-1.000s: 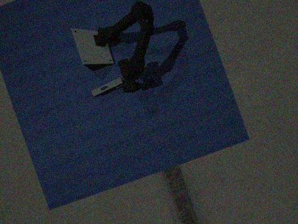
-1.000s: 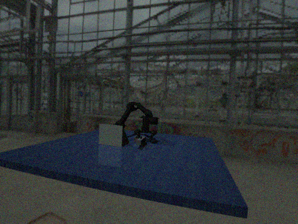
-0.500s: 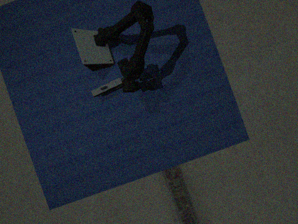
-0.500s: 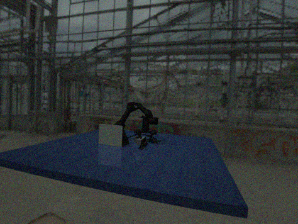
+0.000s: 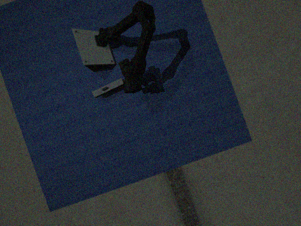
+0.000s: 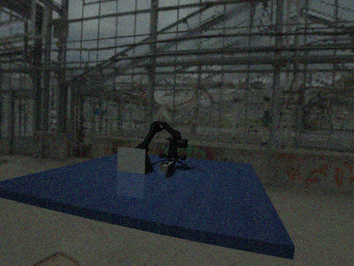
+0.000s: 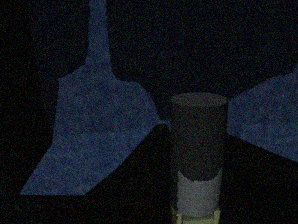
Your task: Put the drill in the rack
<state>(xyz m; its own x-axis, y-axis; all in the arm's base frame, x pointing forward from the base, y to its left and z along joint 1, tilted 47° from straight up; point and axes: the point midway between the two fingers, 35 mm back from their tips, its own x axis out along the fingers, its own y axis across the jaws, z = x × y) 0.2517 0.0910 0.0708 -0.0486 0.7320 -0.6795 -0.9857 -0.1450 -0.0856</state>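
The drill is 40 mm to the right of my gripper tip and 40 mm above it. From my gripper tip the other things lie so: long grey block 140 mm to the right, 40 mm above, 20 mm ahead.
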